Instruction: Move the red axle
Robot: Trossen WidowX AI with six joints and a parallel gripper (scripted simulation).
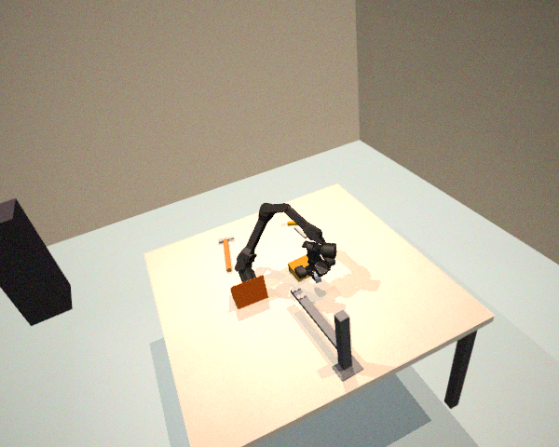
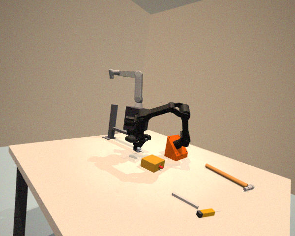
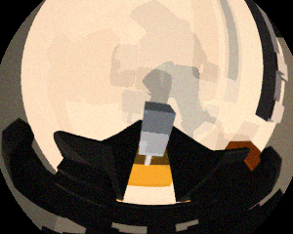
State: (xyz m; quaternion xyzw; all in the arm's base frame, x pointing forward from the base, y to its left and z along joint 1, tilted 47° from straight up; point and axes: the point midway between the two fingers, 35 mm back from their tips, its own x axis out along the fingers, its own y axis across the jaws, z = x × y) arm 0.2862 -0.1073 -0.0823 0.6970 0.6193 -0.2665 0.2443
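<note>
My gripper tip is 14 cm to the right of the yellow beam and 3 cm above it. The rest, counted from my gripper tip: small grey block (2 cm to the left, 1 cm above); then grey rod (14 cm ahead, 42 cm to the left, 5 cm below); then yellow-handled tool (13 cm ahead, 52 cm to the left, 5 cm below).
</note>
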